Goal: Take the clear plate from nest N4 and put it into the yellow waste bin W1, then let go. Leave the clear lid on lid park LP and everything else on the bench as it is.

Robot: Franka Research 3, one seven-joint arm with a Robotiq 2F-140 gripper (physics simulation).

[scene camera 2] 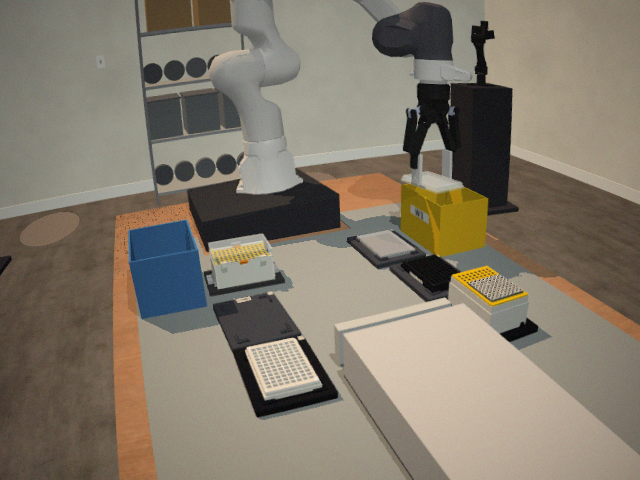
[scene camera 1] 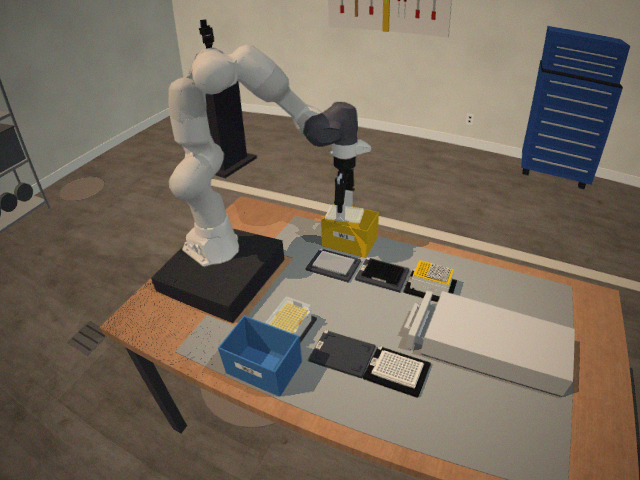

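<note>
The clear plate [scene camera 1: 353,213] [scene camera 2: 440,181] is held roughly flat at the mouth of the yellow waste bin W1 [scene camera 1: 333,244] [scene camera 2: 464,227], at about rim height, toward the bin's left side in scene camera 2. Whether it touches the rim, I cannot tell. My gripper [scene camera 1: 344,208] [scene camera 2: 432,174] points down over the bin and is shut on the plate, one finger at each side. A flat clear lid [scene camera 1: 333,262] [scene camera 2: 386,243] lies on a dark holder beside the bin. A dark nest [scene camera 1: 345,354] [scene camera 2: 256,321] holds no plate; its label is unreadable.
A blue bin [scene camera 1: 249,375] [scene camera 2: 170,286] stands beside a yellow tip rack [scene camera 1: 290,316] [scene camera 2: 242,268]. A white plate [scene camera 1: 398,367] [scene camera 2: 282,366], a black plate [scene camera 1: 383,271] [scene camera 2: 430,272], another tip rack [scene camera 1: 432,276] [scene camera 2: 489,297] and a large pale device [scene camera 1: 501,341] [scene camera 2: 465,382] are also on the bench.
</note>
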